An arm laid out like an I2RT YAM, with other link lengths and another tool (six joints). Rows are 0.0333 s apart.
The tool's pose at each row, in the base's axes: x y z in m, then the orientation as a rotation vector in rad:
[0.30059 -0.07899 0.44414 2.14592 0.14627 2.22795]
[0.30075 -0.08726 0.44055 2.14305 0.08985 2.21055]
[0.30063 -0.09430 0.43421 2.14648 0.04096 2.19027]
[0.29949 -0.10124 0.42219 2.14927 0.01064 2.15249]
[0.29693 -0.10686 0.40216 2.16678 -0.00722 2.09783]
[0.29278 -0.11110 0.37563 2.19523 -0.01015 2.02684]
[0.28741 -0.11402 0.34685 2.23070 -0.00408 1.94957]
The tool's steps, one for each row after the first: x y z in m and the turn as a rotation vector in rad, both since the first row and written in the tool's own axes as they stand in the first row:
[-0.00438 0.00787 -0.00027 -0.03722 -0.00808 0.01322]
[-0.01137 0.01425 -0.00088 -0.06857 -0.02020 0.02588]
[-0.02396 0.01992 -0.00270 -0.09925 -0.04048 0.02175]
[-0.04433 0.02344 -0.00618 -0.12398 -0.07569 0.01182]
[-0.07096 0.02490 -0.01143 -0.14255 -0.12425 -0.00631]
[-0.09966 0.02477 -0.01792 -0.15450 -0.17960 -0.02656]

